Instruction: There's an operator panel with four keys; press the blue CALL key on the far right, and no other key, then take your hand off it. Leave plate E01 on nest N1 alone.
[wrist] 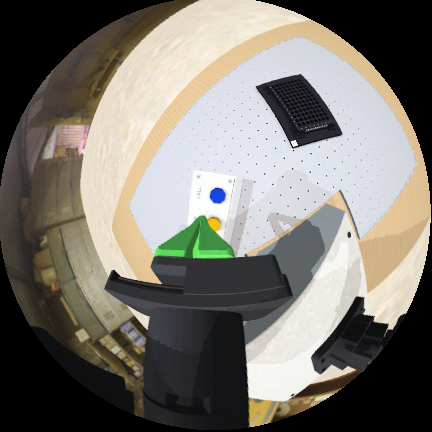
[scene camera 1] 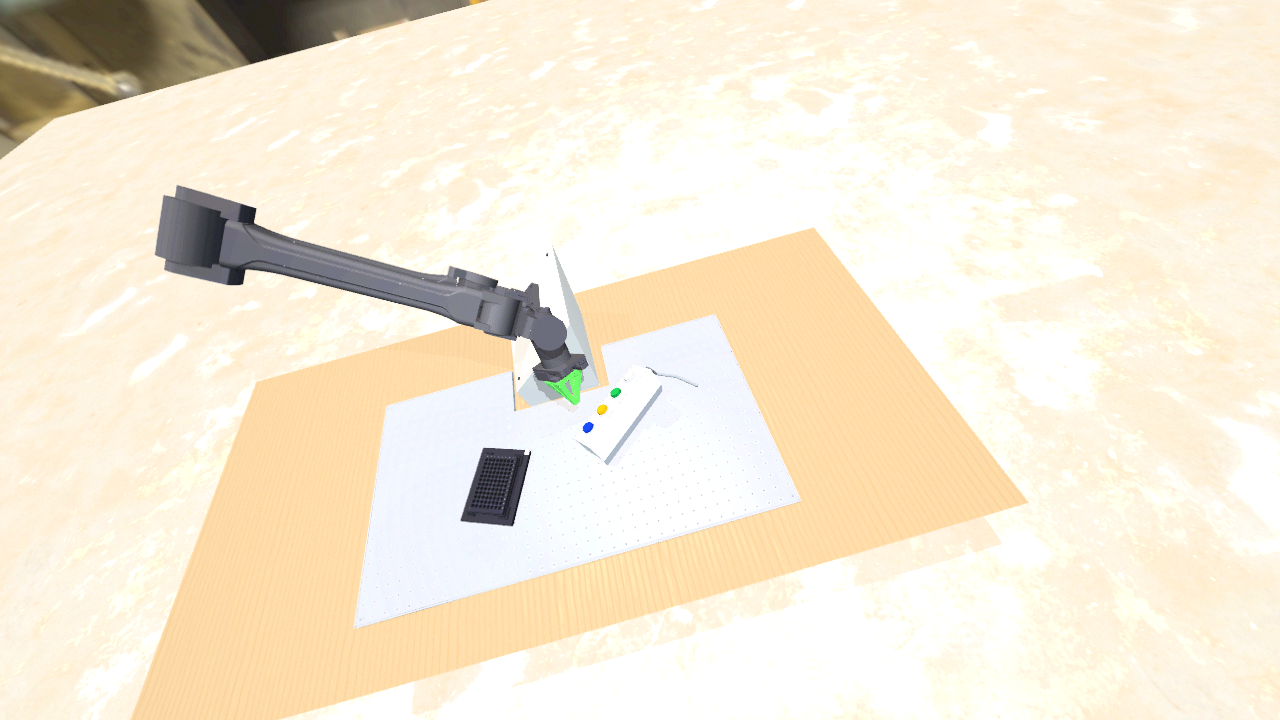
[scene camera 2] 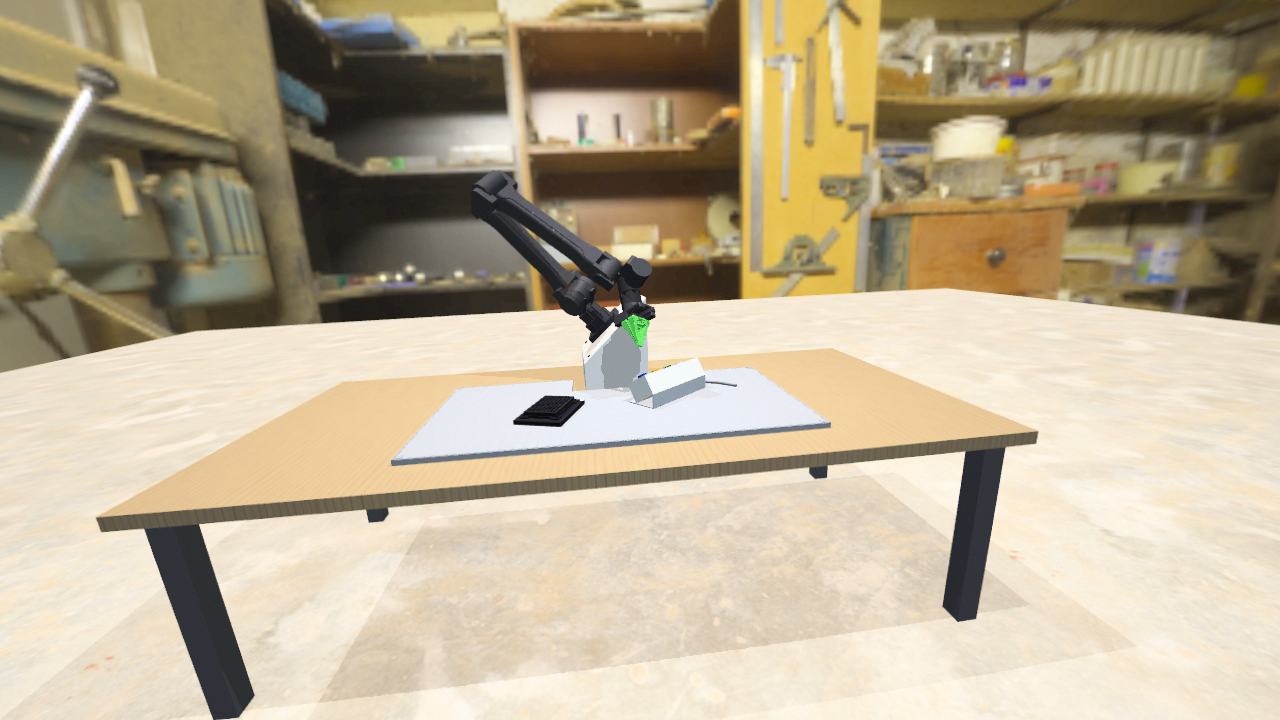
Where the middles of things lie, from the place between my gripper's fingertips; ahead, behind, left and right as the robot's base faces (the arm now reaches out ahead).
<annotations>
I see my gripper 9 cm short of the black grid tray (scene camera 1: 493, 488), 23 cm to the left of it and 12 cm above it.
</annotations>
